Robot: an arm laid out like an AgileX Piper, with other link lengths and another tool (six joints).
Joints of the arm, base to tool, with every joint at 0 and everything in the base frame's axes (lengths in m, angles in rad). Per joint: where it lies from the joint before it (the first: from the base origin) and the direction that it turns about. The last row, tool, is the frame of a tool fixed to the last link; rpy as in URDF.
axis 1: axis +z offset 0 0 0.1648
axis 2: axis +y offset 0 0 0
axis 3: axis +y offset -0.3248 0 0.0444
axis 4: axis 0.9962 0 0.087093 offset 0.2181 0 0.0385
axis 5: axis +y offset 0 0 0
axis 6: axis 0.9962 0 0.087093 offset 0.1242 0 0.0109
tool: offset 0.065 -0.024 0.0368 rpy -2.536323 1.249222 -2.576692
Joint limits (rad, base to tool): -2.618..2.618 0..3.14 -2.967..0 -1.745..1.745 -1.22..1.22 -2.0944..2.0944
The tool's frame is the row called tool.
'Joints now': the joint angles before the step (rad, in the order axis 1, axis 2, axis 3, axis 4, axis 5, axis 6). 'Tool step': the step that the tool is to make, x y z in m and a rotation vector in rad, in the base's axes. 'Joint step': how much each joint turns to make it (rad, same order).
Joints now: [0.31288 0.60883 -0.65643 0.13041 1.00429 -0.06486]
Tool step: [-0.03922 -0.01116 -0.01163 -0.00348 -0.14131 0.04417]
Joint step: [0.00006 -0.24445 0.09218 -0.00555 0.02542 -0.05887]
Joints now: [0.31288 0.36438 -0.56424 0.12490 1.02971 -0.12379]
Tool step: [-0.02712 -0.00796 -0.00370 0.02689 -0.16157 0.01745]
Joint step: [0.00002 -0.21499 0.04750 -0.00183 0.00852 -0.02805]
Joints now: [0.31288 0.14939 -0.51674 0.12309 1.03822 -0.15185]
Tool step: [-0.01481 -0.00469 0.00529 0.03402 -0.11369 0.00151]
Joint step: [0.00003 -0.11959 0.00127 -0.00003 0.00000 -0.00302]
